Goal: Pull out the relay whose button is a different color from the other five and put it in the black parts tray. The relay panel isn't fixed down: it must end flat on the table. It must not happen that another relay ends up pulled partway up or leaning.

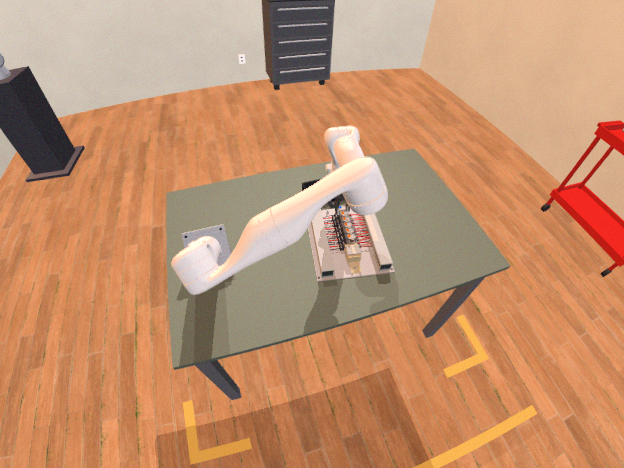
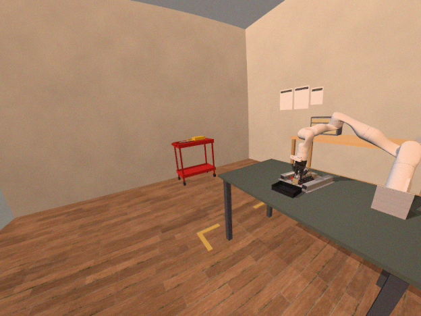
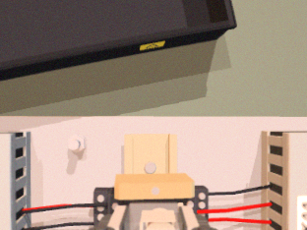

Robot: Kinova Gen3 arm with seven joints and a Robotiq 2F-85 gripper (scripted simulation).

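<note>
Right now my hand is 1 cm above the relay. The rest, counted from my hand: black parts tray: 3 cm behind, 15 cm to the left, 4 cm below; relay panel: 10 cm to the right, 4 cm below.
</note>
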